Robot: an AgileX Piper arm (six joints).
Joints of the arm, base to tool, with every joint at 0 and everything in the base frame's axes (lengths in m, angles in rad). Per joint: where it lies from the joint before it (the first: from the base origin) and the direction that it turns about. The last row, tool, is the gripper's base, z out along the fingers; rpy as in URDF.
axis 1: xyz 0 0 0.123 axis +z
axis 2: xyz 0 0 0 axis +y
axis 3: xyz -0.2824 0 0.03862 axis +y
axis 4: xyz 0.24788 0 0.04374 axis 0.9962 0 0.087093
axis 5: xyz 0 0 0 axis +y
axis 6: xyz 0.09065 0 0.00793 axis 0.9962 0 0.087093
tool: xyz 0 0 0 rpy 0 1.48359 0
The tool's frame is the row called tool.
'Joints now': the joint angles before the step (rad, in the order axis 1, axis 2, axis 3, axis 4, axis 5, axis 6). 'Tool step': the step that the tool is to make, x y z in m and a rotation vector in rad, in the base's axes. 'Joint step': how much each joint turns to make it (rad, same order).
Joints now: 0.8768 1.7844 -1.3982 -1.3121 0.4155 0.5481
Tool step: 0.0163 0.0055 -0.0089 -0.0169 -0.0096 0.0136
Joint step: -0.0264 0.0573 -0.0452 -0.0232 -0.0330 -0.0068
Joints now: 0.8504 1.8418 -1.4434 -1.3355 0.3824 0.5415
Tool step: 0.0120 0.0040 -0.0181 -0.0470 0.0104 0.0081
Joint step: -0.0167 0.0556 -0.0191 -0.0076 -0.0142 -0.0244
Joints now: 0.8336 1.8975 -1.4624 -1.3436 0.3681 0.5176
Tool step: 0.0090 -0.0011 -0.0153 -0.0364 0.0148 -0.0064
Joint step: -0.0170 0.0363 -0.0027 -0.0056 -0.0041 -0.0118
